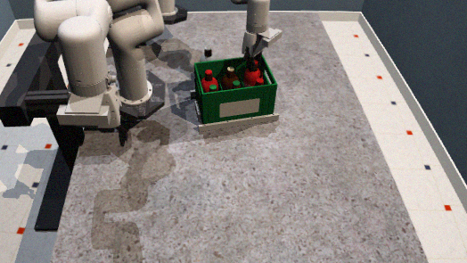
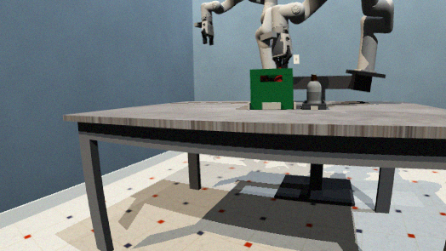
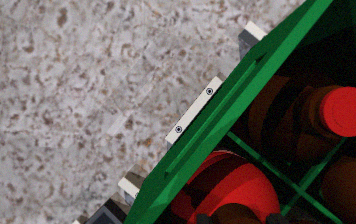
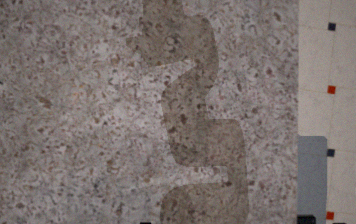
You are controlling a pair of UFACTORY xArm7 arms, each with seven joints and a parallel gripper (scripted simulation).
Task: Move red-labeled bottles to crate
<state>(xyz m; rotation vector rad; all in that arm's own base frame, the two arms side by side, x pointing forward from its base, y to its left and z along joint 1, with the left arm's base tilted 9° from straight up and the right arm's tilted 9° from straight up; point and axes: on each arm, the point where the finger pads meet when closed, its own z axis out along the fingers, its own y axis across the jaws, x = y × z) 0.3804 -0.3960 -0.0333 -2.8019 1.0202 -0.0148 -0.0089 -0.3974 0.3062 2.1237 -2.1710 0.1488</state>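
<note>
Right now my left hand is 9 cm above the green crate, 7 cm to the left of it and 7 cm past it. Round my left hand: pale bottle: 19 cm behind, 11 cm to the left, 9 cm below; then dark tray: 17 cm below, 12 cm to the left, 10 cm behind.
</note>
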